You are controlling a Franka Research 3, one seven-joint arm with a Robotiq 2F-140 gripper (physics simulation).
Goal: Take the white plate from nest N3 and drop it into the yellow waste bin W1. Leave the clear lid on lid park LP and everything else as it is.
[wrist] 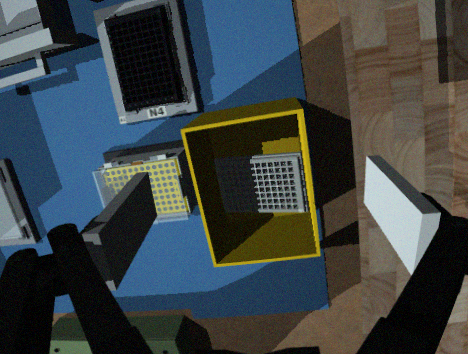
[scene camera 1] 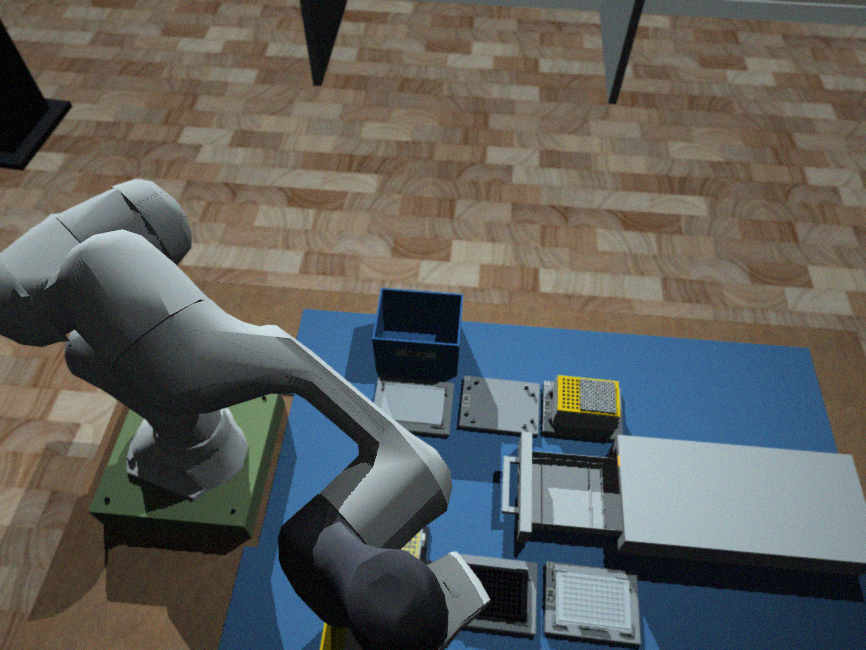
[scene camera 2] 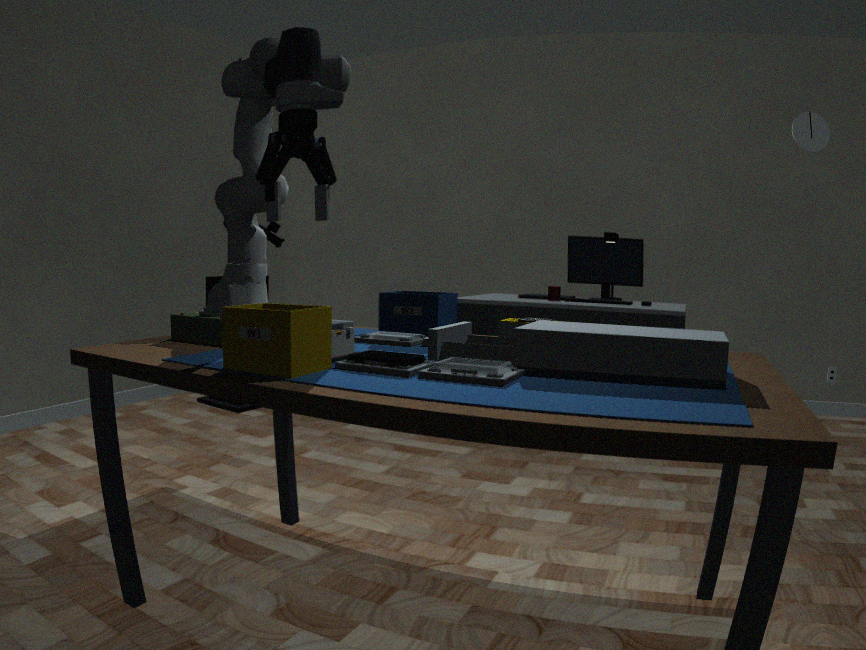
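Note:
The white plate point(wrist: 277, 182) lies inside the yellow waste bin W1 point(wrist: 250, 113) point(scene camera 2: 307, 342) point(scene camera 1: 333, 638), partly in shadow beside the right wall in the wrist view. My gripper point(wrist: 257, 187) point(scene camera 2: 297, 213) is wide open and empty, high above the bin; the arm hides it in scene camera 1. A bare grey nest point(scene camera 1: 500, 405) stands in the back row; its label is not readable. A clear, pale lid point(scene camera 1: 412, 402) lies on the grey holder left of it, near the blue bin.
Black plate point(wrist: 145, 60) point(scene camera 1: 507, 593) on N4; yellow rack point(wrist: 167, 185) with a clear cover beside W1; another white plate point(scene camera 1: 593, 598) on a nest. Blue bin point(scene camera 1: 416, 360) point(scene camera 2: 418, 312), yellow-grey box point(scene camera 1: 587, 409), open drawer point(scene camera 1: 526, 489) and large grey housing point(scene camera 1: 741, 496) also stand there.

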